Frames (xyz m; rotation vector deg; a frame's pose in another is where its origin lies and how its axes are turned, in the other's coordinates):
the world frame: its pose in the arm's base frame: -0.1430 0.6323 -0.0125 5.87 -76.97 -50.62
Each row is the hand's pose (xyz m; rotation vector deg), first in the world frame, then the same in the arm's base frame.
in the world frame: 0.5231 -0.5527 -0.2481 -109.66 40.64 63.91
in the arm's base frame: -0.2185 -0.1629 0.0387 -85.73 30.43 -38.15
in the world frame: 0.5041 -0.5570 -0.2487 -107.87 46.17 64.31
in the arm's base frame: -0.2194 -0.1546 0.0211 -82.09 33.16 -36.18
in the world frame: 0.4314 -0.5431 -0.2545 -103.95 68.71 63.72
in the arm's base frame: -0.2049 -0.1037 -0.0309 -68.82 46.94 -30.14
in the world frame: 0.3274 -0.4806 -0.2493 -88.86 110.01 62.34
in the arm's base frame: -0.1749 0.0039 -0.0787 -42.60 69.11 -15.02
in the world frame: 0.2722 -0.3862 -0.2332 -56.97 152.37 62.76
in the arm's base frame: -0.1404 0.1083 -0.0674 -12.02 87.21 9.30
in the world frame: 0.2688 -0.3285 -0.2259 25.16 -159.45 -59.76
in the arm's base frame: -0.1182 0.1527 -0.0370 6.90 94.07 28.84
